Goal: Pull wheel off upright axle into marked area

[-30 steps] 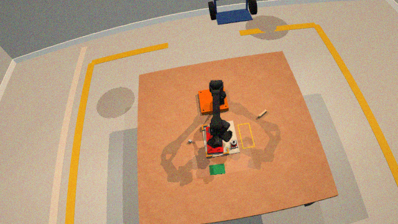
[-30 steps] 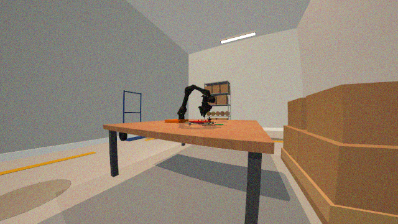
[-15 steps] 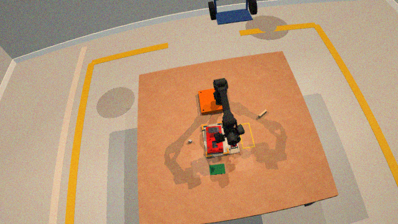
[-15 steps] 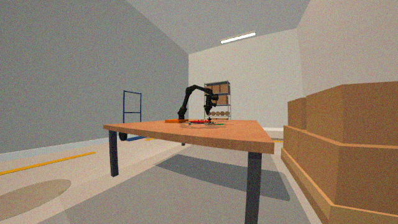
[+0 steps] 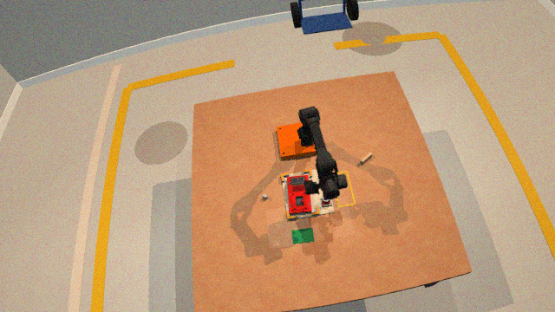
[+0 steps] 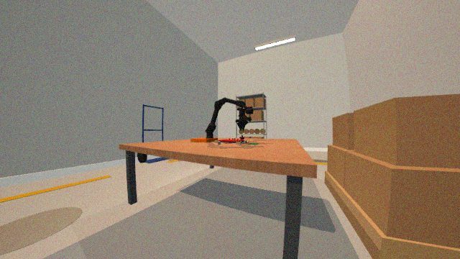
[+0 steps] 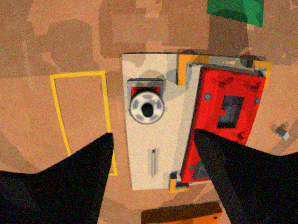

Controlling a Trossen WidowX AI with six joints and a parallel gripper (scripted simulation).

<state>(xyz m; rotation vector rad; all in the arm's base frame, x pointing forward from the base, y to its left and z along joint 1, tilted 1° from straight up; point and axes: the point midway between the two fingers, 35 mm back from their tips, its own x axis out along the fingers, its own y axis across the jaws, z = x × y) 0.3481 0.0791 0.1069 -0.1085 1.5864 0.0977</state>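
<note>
Now: gripper tip 7 cm above the wheel. Also, from my gripper tip: green patch (17 cm ahead, 12 cm to the right, 11 cm below); wooden peg (23 cm to the left, 23 cm behind, 10 cm below).
</note>
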